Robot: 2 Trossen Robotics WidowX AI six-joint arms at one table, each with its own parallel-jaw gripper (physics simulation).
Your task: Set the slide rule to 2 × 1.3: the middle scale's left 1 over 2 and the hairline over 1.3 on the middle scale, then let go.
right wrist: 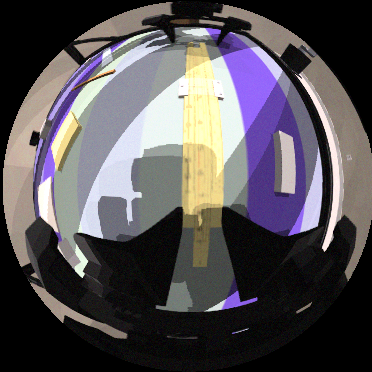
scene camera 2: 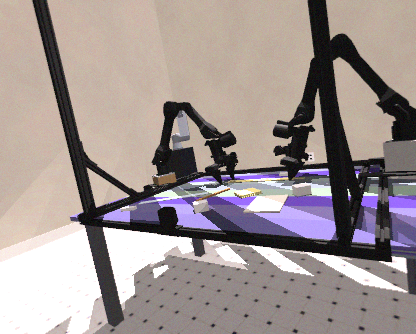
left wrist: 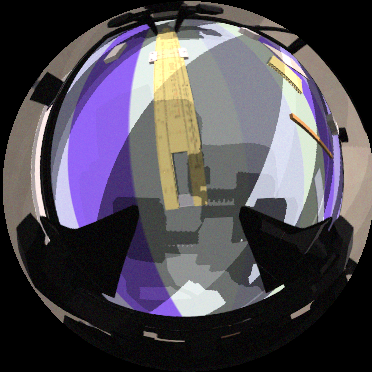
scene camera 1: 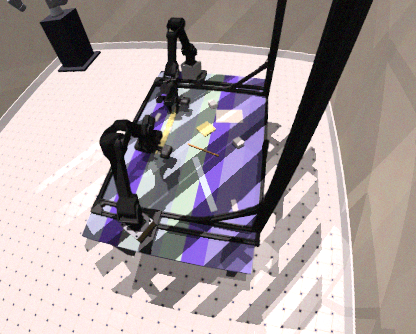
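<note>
The yellow slide rule lies flat on the table. Its middle slide sticks out past the body at the right gripper's end. At the other end an open slot shows between the rails in the left wrist view. The cursor, with white side plates, sits across the rule between the grippers. Scale marks are too blurred to read. My right gripper is shut on the rule's body near its end. My left gripper is open and empty, above the slotted end.
A light block lies beside the rule. An orange stick, yellow block, pale sheet, small white block and white strip lie apart from it. Black frame posts edge the table.
</note>
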